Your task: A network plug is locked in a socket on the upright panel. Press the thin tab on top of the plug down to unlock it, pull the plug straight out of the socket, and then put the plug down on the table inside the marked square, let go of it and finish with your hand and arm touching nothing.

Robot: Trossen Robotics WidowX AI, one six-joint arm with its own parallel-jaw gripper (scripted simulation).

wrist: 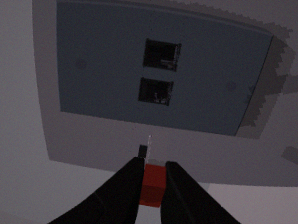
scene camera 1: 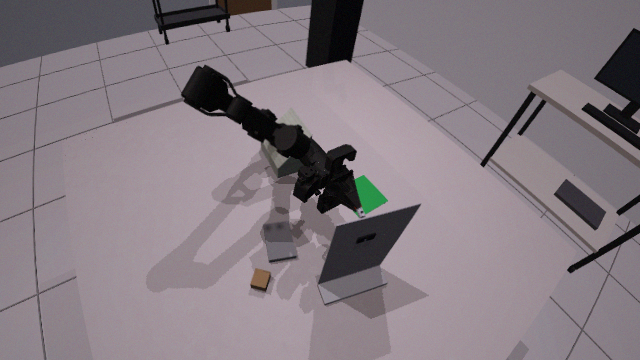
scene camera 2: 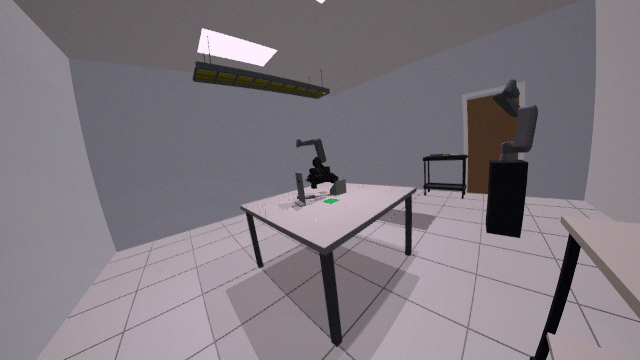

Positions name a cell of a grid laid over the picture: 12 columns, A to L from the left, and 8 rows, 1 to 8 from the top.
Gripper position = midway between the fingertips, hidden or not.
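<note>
Grey upright panel (scene camera 1: G6) visible; the wrist view also shows the panel (wrist: I3). Flat grey plate (scene camera 1: F6) visible; in the wrist view the plate is out of frame. My gripper (scene camera 1: G5) appears in scene camera 1, and my gripper (wrist: G7) in the wrist view.
</note>
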